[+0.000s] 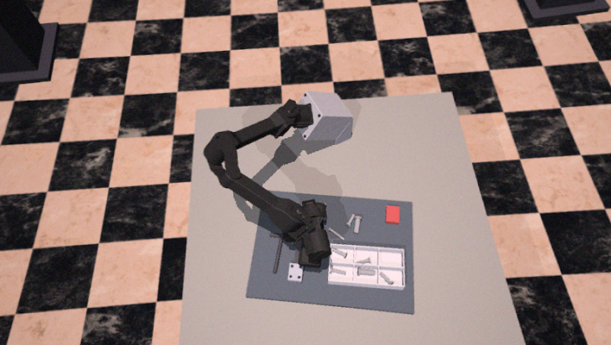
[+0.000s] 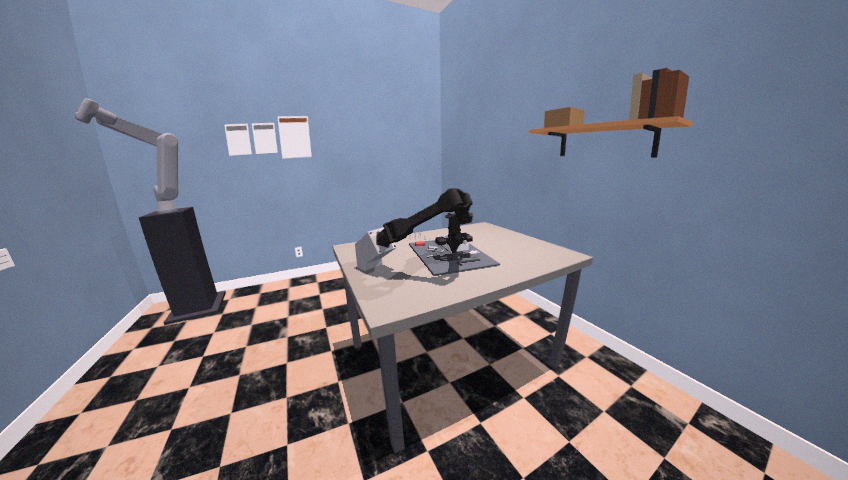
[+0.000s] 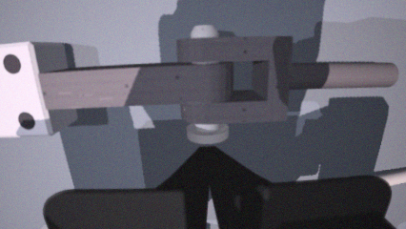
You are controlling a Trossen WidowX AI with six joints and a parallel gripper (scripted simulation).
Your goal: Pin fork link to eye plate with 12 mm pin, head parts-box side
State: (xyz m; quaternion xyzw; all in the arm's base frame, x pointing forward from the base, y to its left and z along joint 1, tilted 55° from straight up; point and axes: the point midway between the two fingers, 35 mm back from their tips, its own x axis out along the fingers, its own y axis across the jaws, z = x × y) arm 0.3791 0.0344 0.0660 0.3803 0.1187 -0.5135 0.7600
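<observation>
The eye plate is 4 cm to the right of my hand and 3 cm below it. The rest, counted from my hand: dark fork link: 3 cm behind, 3 cm to the right, 3 cm below; then pin: 2 cm behind, 8 cm to the left, 3 cm below; then dark mat: 1 cm ahead, 6 cm to the left, 4 cm below.
</observation>
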